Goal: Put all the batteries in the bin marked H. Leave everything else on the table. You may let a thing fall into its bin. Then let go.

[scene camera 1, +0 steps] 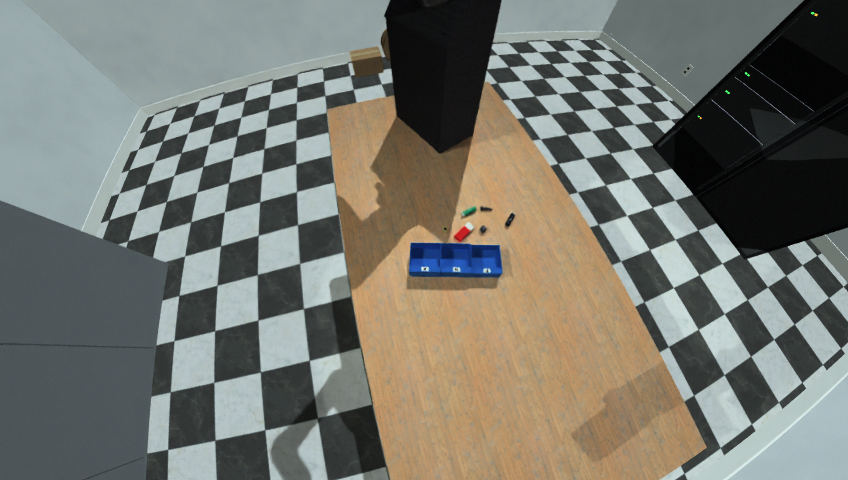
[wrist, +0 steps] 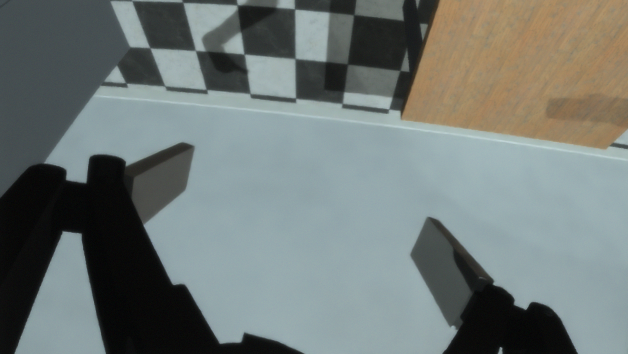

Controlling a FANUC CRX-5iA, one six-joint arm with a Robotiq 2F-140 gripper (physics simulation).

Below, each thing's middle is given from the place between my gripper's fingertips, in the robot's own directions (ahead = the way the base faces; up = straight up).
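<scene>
There's a blue three-compartment bin [scene camera 1: 426, 259] here, and my hand is 3 cm past it, 54 cm to the right of it and 71 cm above it.
</scene>
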